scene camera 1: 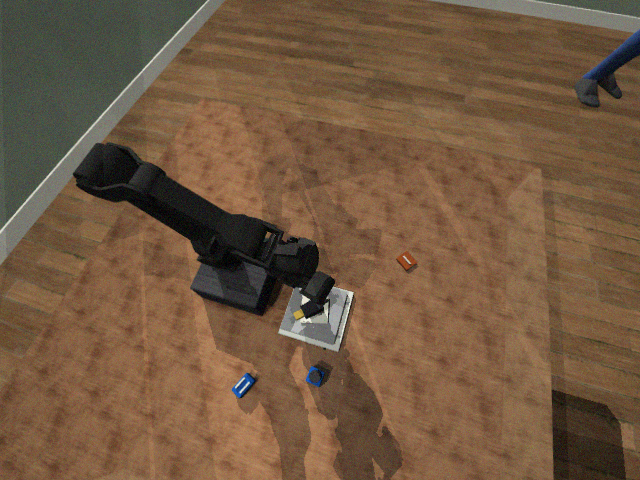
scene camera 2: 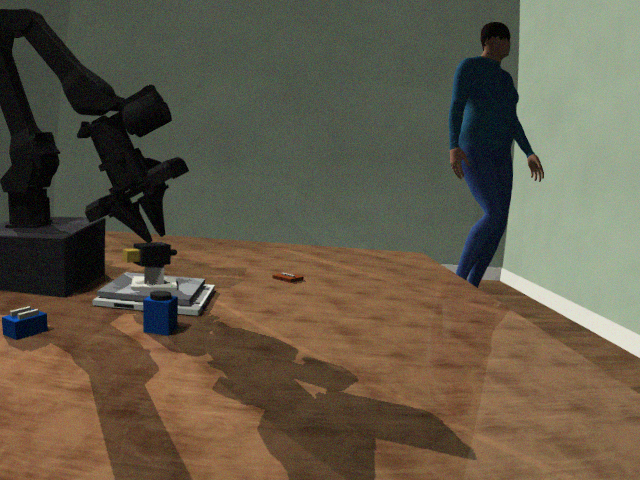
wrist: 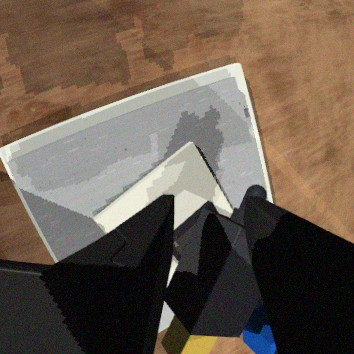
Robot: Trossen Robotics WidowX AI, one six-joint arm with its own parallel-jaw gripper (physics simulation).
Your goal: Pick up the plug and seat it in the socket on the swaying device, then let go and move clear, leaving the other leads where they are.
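Observation:
The black plug [scene camera 1: 312, 308] [scene camera 2: 153, 254] [wrist: 225, 285], with a yellow end and a short round stub, sits level on a pale post [scene camera 2: 154, 274] on the grey and white device [scene camera 1: 323, 334] [scene camera 2: 114, 292] [wrist: 100, 142]. A cream square plate [wrist: 182, 175] lies at the post's foot. The socket's opening is hidden, and how deep the plug sits cannot be told. My gripper [scene camera 1: 316, 300] [scene camera 2: 156, 238] [wrist: 209, 207] is partly open and empty, tilted. Its fingertips are a little above the plug in the second scene view; in the wrist view the plug shows between and beyond them.
A blue block with two white bars [scene camera 1: 243, 385] [scene camera 2: 24, 323] and a blue block with a round black top [scene camera 1: 315, 376] [scene camera 2: 160, 315] stand near the device. An orange block [scene camera 1: 406, 260] [scene camera 2: 287, 277] lies farther off. A person [scene camera 1: 594, 87] [scene camera 2: 488, 129] stands beyond the table.

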